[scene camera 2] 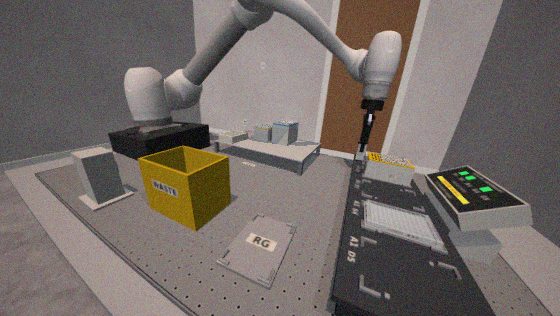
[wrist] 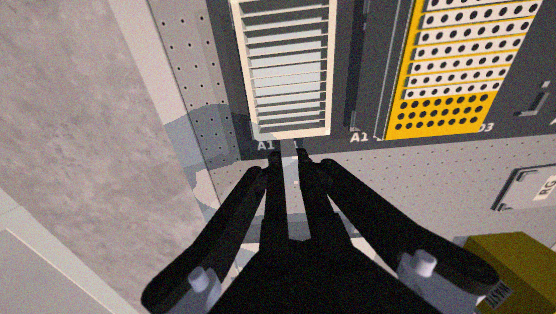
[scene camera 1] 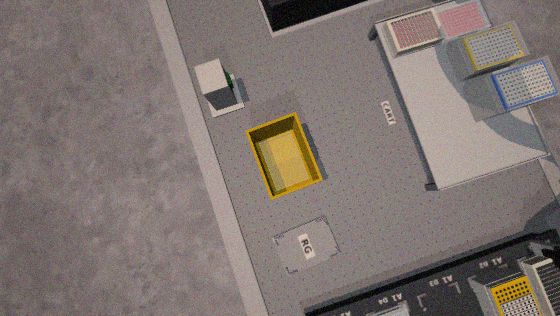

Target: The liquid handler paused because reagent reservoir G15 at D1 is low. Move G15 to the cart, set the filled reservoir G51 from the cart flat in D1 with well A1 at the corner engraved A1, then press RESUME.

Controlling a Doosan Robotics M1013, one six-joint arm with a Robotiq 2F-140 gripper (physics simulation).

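Places are measured from the arm's base along level axes (x down, y back, z left), in millimetres.
Where they show: gripper, fingertip midpoint: (scene camera 2: 359, 159) (wrist: 286, 143) (scene camera 1: 534, 247); arm's base at its link origin: (scene camera 2: 156, 129).
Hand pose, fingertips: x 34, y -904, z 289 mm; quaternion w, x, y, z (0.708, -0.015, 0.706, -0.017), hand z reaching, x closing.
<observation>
Each offset is from my fingertips to the top centre of the thing. "spot": to the spot under its first point.
A cream-rimmed, slatted reservoir {dx -31, dy -81, dz -3 mm} (wrist: 300, 134) (scene camera 1: 545, 277) sits in D1, its near end by the engraved A1 in the wrist view; its pale contents show between the slats. My gripper (wrist: 286, 143) (scene camera 2: 361, 150) is shut and empty, its fingertips over the D1 label, just off that end in the wrist view. The height gap is hard to judge. On the cart {dx -6, dy +414, dz -27 mm} (scene camera 1: 430, 125) (scene camera 2: 270, 150), a cream reservoir {dx -32, dy +576, dz -96 mm} (scene camera 1: 415, 31) (scene camera 2: 233, 137) with reddish contents stands at a corner. Labels G15 and G51 are unreadable. The control panel {spot: dx -67, dy -228, dz -312 mm} (scene camera 2: 480, 200) shows green marks and a yellow bar; RESUME is unreadable.
A yellow-topped tip box {dx -65, dy -84, dz -126 mm} (scene camera 2: 391, 170) (wrist: 465, 60) stands close beside D1. A clear plate {dx -14, dy -91, dz -374 mm} (scene camera 2: 400, 222) sits at D4. A pink plate {dx -14, dy +577, dz +39 mm} (scene camera 1: 462, 20) and yellow-rimmed and blue-rimmed boxes {dx -71, dy +469, dz +40 mm} (scene camera 1: 495, 47) {dx -104, dy +361, dz +41 mm} (scene camera 1: 525, 84) stand on the cart. The WASTE bin {dx -75, dy +368, dz -499 mm} (scene camera 2: 210, 200) and RG nest {dx +46, dy +147, dz -507 mm} (scene camera 2: 250, 265) are nearby.
</observation>
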